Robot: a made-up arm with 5 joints.
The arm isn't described. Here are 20 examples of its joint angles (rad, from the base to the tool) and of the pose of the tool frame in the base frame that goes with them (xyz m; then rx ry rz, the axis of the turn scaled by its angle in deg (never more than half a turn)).
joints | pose
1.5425 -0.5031 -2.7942 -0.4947 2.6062 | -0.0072 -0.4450 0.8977 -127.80 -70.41 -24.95
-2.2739 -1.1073 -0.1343 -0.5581 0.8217 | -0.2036 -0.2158 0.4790 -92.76 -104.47 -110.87
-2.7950 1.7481 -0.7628 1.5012 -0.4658 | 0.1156 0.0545 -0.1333 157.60 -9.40 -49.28
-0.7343 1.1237 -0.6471 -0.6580 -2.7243 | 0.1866 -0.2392 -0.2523 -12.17 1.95 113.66
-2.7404 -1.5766 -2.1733 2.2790 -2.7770 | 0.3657 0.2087 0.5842 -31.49 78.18 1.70
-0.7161 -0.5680 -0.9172 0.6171 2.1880 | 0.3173 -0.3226 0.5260 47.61 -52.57 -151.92
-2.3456 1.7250 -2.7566 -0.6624 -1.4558 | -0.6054 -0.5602 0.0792 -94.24 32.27 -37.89
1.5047 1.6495 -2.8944 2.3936 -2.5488 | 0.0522 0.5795 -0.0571 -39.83 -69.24 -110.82
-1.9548 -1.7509 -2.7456 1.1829 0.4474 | 0.2911 0.7663 0.3113 120.36 128.24 -14.14
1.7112 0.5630 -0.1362 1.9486 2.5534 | 0.0131 -0.0561 0.0522 -117.02 -73.61 -22.77
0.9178 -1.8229 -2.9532 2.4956 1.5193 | -0.4077 -0.5109 0.2330 123.71 -45.47 -17.93
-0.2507 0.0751 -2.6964 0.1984 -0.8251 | 0.1861 -0.0606 1.0368 -71.62 -120.05 14.88
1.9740 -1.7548 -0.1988 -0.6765 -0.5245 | -0.0313 0.0272 0.6025 109.92 -124.13 41.13
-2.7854 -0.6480 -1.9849 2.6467 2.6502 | -0.1006 0.0056 0.6898 -0.05 -0.81 48.56
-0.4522 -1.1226 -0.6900 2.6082 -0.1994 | 0.0248 -0.0193 0.3889 14.63 43.30 -13.71
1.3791 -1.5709 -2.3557 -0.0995 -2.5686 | -0.1436 -0.8133 0.4738 -82.53 -122.01 -64.16
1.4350 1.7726 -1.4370 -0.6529 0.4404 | 0.0225 0.3824 -0.4327 15.27 -11.21 56.49
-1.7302 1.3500 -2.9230 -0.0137 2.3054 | -0.1796 -0.8190 0.4294 -30.70 103.78 96.05
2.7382 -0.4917 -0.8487 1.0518 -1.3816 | -0.4010 0.1855 0.3591 -12.70 15.76 -122.93
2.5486 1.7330 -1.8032 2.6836 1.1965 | -0.2147 0.1320 -0.2071 -147.34 -45.86 26.11
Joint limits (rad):
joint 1: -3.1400..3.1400
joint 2: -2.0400..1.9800
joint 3: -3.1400..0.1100
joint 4: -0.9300..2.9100
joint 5: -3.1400..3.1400
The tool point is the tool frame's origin. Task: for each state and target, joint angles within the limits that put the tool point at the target. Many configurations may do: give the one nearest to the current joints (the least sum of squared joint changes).
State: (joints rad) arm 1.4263 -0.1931 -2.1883 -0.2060 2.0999
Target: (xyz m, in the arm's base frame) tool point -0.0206 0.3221 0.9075
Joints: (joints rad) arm 1.6198 -0.2785 -1.6278 -0.4690 2.0878
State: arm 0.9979 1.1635 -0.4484 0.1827 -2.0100
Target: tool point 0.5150 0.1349 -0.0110
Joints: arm 0.3007 0.5020 -0.8885 0.0267 -2.0349
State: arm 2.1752 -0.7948 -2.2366 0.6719 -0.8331
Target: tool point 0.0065 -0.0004 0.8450
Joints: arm 2.5312 -1.0850 -1.6561 1.1841 -1.1366
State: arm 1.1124 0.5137 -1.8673 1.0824 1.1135
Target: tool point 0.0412 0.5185 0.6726
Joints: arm 1.4439 -0.0880 -1.8779 1.3376 1.0693
